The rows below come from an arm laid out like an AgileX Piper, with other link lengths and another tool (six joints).
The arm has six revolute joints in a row. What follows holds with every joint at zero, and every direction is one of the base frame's. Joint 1 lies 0.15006 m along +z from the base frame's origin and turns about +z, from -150 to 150 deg. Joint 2 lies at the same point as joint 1 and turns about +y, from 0 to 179.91 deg. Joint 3 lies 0.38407 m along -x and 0.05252 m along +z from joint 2 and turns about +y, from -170 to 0 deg. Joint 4 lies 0.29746 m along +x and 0.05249 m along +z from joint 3 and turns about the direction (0.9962, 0, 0.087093), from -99.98 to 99.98 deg. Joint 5 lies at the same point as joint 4 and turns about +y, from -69.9 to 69.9 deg. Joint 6 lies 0.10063 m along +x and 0.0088 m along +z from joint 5 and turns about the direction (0.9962, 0, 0.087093), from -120 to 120 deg. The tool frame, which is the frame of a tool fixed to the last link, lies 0.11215 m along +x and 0.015 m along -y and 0.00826 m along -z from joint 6; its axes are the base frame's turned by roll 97.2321, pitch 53.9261 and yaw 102.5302 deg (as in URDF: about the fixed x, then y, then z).
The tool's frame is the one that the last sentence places.
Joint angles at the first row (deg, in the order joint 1, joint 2, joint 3, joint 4, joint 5, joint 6):
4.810, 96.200, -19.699, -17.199, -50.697, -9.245
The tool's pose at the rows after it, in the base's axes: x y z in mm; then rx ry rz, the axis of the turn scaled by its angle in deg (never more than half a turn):
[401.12 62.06 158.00 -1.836 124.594 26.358]
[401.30 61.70 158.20 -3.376 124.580 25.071]
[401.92 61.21 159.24 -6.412 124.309 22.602]
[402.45 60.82 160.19 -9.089 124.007 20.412]
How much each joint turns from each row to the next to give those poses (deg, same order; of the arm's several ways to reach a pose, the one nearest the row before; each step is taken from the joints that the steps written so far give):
-0.001, 0.001, 0.001, 0.000, 0.409, -1.084
0.000, -0.001, 0.000, -0.001, 0.096, -1.622
0.002, 0.001, -0.001, 0.003, 0.000, -3.191
-0.001, -0.002, 0.000, -0.002, 0.001, -2.826

